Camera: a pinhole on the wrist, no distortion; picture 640 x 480 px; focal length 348.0 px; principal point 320.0 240.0 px. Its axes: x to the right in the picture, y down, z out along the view. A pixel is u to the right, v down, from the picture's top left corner.
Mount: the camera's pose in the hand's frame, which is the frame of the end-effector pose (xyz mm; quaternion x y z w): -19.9 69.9 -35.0 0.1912 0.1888 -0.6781 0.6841
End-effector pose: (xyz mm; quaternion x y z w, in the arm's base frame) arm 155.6 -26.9 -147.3 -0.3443 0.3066 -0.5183 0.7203
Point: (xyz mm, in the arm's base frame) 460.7 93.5 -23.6
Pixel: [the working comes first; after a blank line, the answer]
In the camera's frame: -209.5 -19.9 307.3

82.8 217.5
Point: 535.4 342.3 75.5
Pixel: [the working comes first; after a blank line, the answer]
In the camera's frame: -308.1 -245.0 437.2

74.8 45.0
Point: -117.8 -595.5 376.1
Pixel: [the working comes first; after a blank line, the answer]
In the camera's frame: 654.9 439.5 412.4

outside the picture
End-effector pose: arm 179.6 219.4 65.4 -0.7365 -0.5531 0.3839 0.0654
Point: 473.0 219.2 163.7
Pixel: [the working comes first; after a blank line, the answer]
In the camera's frame: 25.8 -1.8 -242.2

behind the camera
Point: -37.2 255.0 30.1
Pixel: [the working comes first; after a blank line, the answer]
In the camera's frame: 101.5 47.2 278.7

446.7 298.9
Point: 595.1 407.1 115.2
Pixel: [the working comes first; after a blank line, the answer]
In the camera's frame: 41.9 195.8 -357.3

behind the camera
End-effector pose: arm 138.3 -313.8 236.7 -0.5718 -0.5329 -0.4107 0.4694
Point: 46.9 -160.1 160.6
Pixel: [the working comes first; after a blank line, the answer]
In the camera's frame: 23.9 -28.1 253.6

352.8 201.4
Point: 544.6 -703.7 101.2
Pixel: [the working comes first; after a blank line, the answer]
In the camera's frame: -126.7 -159.7 -458.2

behind the camera
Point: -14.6 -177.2 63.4
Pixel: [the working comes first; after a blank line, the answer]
In the camera's frame: 63.7 -132.4 286.3

397.4 79.1
